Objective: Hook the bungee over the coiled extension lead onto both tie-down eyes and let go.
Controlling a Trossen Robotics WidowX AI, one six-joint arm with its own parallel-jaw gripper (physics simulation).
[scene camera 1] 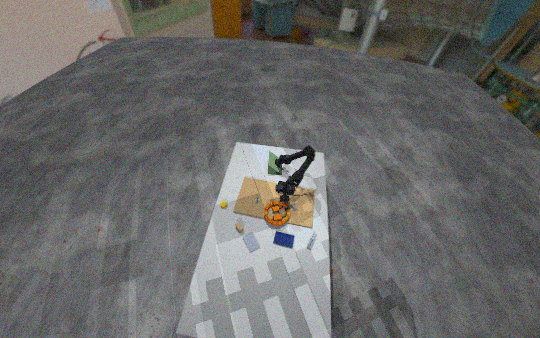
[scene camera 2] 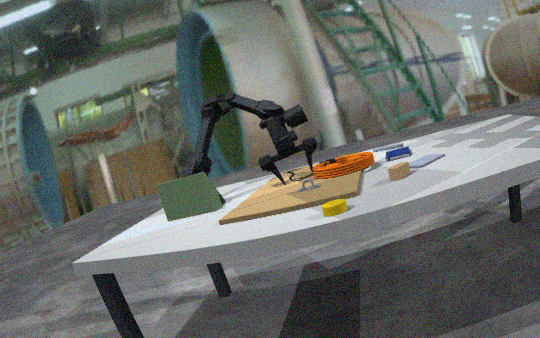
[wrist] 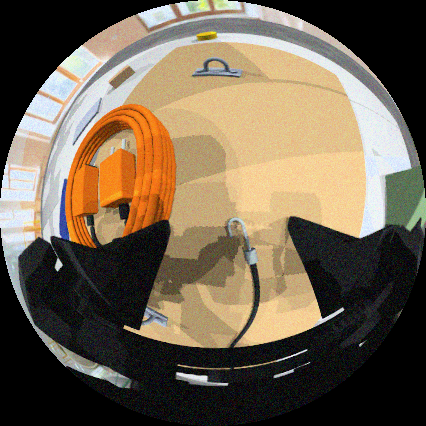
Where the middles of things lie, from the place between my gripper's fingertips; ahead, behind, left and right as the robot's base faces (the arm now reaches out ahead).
My gripper is now 15 cm short of the orange coiled extension lead (scene camera 2: 347, 164), 2 cm to the right of it and 1 cm below it.
